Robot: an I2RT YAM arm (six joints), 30 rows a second.
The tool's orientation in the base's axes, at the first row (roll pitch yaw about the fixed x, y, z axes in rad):
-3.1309 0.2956 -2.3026
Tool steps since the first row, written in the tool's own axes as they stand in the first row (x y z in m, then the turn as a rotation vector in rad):
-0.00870 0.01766 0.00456 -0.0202 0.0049 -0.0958
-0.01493 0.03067 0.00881 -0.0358 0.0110 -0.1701
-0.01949 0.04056 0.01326 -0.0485 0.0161 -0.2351
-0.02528 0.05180 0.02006 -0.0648 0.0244 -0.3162
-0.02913 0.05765 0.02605 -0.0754 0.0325 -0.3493
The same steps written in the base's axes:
-0.00662 0.01899 -0.00201 -0.0101 -0.0024 0.0975
-0.01142 0.03304 -0.00439 -0.0197 -0.0028 0.1730
-0.01494 0.04385 -0.00742 -0.0286 -0.0040 0.2389
-0.01820 0.05693 -0.01235 -0.0407 -0.0038 0.3211
-0.01887 0.06485 -0.01702 -0.0467 0.0022 0.3558

